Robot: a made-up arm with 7 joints.
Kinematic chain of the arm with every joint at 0, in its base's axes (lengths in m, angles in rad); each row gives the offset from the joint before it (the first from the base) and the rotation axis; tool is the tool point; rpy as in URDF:
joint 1: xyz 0 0 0.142 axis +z
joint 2: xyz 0 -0.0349 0.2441 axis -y
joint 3: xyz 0 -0.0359 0.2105 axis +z
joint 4: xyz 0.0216 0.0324 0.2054 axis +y
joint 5: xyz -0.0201 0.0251 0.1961 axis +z
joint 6: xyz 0 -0.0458 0.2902 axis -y
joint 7: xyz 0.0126 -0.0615 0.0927 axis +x
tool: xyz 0 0 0 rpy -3.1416 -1.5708 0
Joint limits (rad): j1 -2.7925..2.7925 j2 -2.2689..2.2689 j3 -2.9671..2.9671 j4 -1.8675..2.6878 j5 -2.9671..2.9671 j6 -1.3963..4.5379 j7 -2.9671..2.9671
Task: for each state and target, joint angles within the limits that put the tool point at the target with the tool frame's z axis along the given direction. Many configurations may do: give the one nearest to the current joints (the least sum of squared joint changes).
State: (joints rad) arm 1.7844 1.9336 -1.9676 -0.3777 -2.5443 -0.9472 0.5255
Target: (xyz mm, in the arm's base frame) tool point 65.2 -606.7 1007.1 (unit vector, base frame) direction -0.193 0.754 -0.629
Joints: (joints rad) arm 1.8594 1.0915 -2.2364 -0.3921 -2.6165 -1.2908 0.5255
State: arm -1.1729 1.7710 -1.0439 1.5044 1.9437 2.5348 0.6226
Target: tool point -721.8 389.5 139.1 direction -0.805 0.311 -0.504
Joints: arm -1.0600 1.8728 -1.4762 0.7133 1.2273 1.9338 0.6226
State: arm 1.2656 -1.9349 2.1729 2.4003 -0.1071 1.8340 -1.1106
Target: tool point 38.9 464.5 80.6 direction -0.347 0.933 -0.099
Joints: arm 0.4067 -2.2689 1.4489 1.9479 -0.1672 2.0564 -1.1106
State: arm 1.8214 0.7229 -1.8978 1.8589 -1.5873 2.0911 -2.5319
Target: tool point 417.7 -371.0 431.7 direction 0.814 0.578 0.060
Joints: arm 1.3467 0.9244 -2.2144 2.2272 -1.9302 2.5875 -2.5319
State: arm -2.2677 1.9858 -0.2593 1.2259 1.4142 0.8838 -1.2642
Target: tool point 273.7 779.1 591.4 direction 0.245 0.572 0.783
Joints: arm -2.4385 1.8076 -0.6333 1.0429 1.1497 1.2316 -1.2642
